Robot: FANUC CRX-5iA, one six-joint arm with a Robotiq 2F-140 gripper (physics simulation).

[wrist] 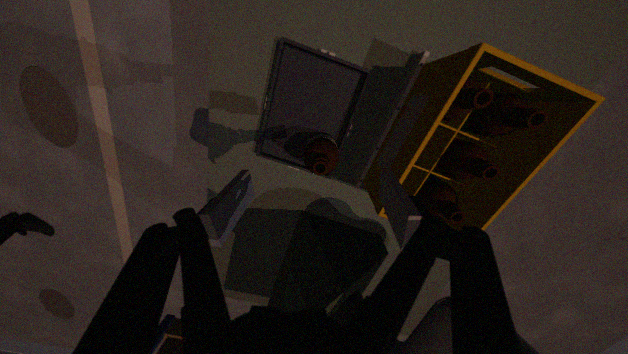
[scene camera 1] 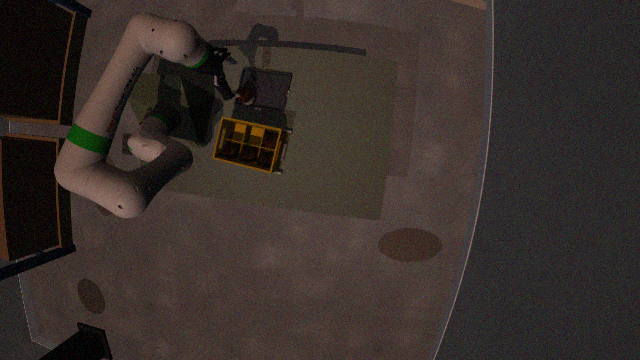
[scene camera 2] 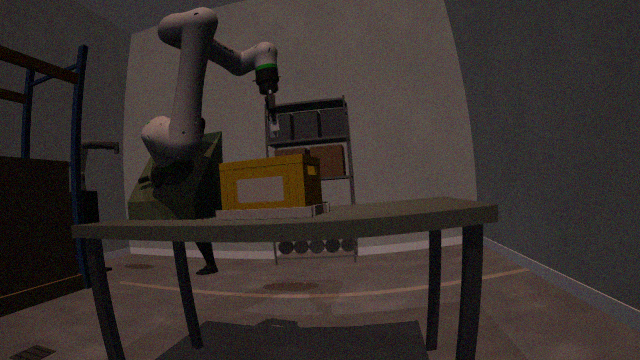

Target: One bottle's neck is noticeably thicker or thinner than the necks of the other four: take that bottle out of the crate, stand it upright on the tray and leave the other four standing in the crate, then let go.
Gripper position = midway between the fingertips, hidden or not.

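My gripper [scene camera 1: 235,79] [wrist: 313,182]. Brown bottle [wrist: 321,156]. Crate rail [scene camera 2: 292,212].
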